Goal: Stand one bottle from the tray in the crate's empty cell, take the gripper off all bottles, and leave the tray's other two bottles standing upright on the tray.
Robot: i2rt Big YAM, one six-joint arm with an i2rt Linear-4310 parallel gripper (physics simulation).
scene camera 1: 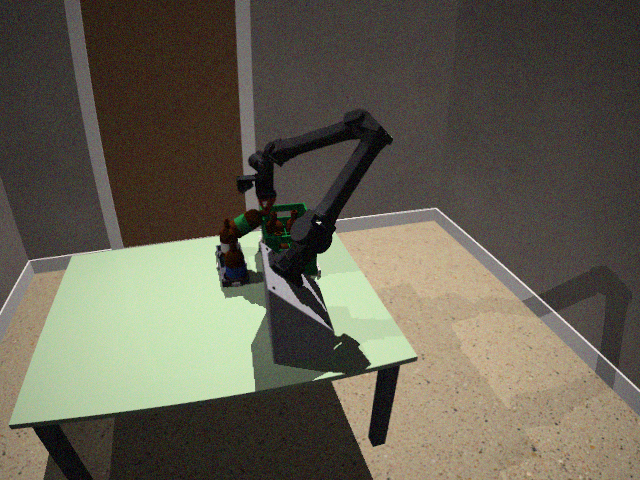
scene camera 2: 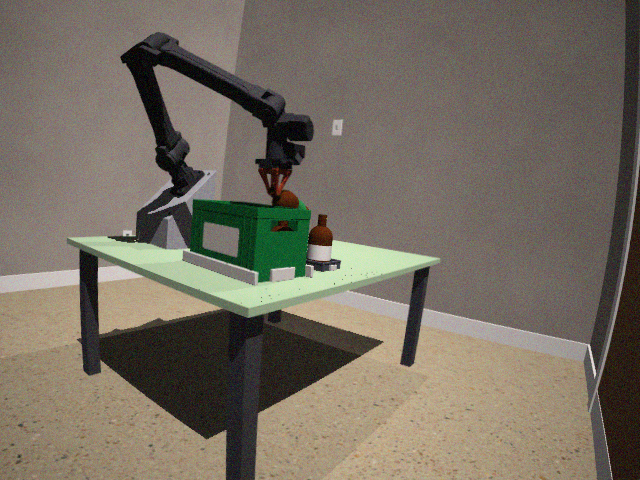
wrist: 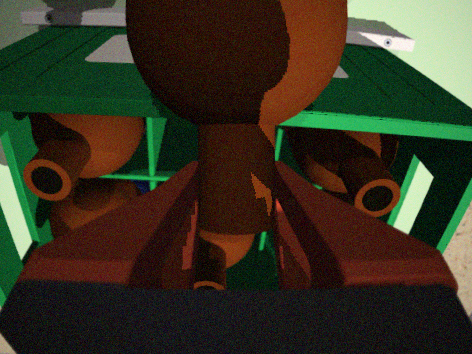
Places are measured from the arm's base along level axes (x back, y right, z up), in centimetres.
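Pixels of known places: gripper, fingertip midpoint: (scene camera 1: 265, 212) (scene camera 2: 274, 195) (wrist: 236, 176); arm's base, origin of the base link: (scene camera 1: 283, 270) (scene camera 2: 188, 184).
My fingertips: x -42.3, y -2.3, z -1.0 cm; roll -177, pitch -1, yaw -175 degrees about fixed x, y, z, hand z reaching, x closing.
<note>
Ahead of a thing's pixels: the offset from my fingertips to its middle. "spot": to the spot under its first point. Level surfaces: height alone.
My gripper (scene camera 1: 267, 210) (scene camera 2: 274, 195) (wrist: 236, 176) is shut on the neck of the brown green-label bottle {dz -2.3, dx +0.5, dy -5.6 cm} (scene camera 1: 242, 223) (scene camera 2: 286, 198) (wrist: 235, 60). The bottle is tilted far over, nearly lying, at the tray-side rim of the green crate {dz -11.7, dx +0.8, dy +7.9 cm} (scene camera 1: 289, 207) (scene camera 2: 280, 255) (wrist: 75, 104), with its base outward above the tray side. Whether it touches the rim is unclear. A blue-label bottle {dz -12.2, dx +12.6, dy -13.1 cm} (scene camera 1: 234, 258) and a white-label bottle {dz -12.2, dx -5.7, dy -15.3 cm} (scene camera 1: 225, 238) (scene camera 2: 321, 236) stand upright on the tray {spot: dz -19.1, dx -10.7, dy -13.2 cm} (scene camera 2: 326, 266). Brown bottles stand inside the crate; the held bottle and fingers hide the empty cell.
Low pale strips {spot: dz -18.9, dx -1.5, dy +18.2 cm} (scene camera 2: 219, 267) stand along the crate's base. The white-label bottle stands close beside the crate in the second scene view. The arm's grey wedge base (scene camera 1: 294, 325) is on the pale green table {dz -20.5 cm} (scene camera 1: 155, 330), near its front edge.
</note>
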